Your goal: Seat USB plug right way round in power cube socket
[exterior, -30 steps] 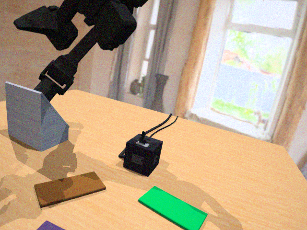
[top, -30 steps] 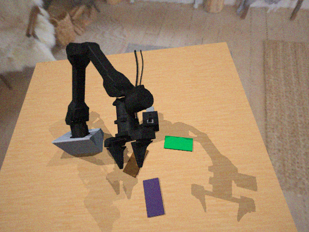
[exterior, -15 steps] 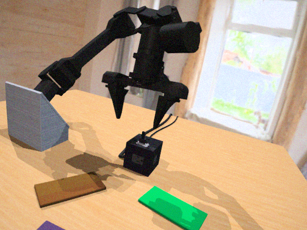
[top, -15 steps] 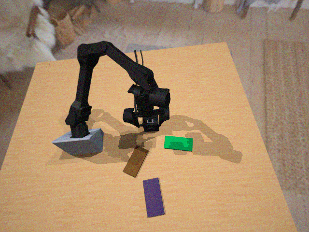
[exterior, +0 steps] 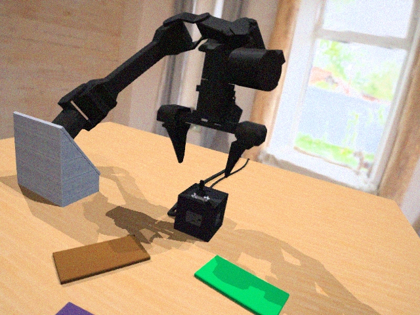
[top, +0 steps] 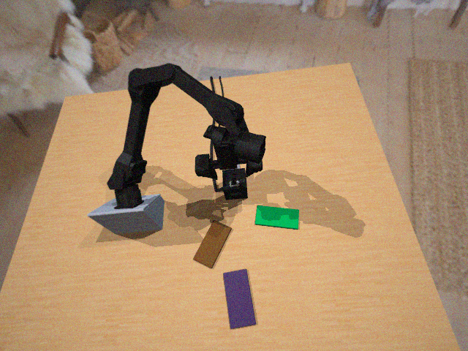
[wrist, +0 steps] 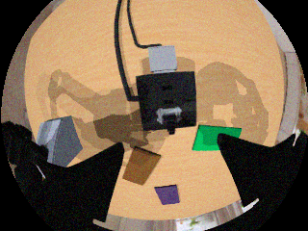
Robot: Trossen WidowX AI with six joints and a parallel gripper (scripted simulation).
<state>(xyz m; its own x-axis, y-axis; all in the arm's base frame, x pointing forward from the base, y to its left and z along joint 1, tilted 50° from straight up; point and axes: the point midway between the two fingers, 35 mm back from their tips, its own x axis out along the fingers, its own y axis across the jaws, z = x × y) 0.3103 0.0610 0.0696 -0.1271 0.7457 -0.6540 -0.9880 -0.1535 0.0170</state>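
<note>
Now: gripper tip 40 mm above the grey USB plug. Round my gripper tip: green tile (140 mm ahead, 80 mm to the right, 130 mm below); then light grey socket (10 mm to the left, 60 mm below); then brown tile (70 mm behind, 170 mm to the right, 130 mm below).
</note>
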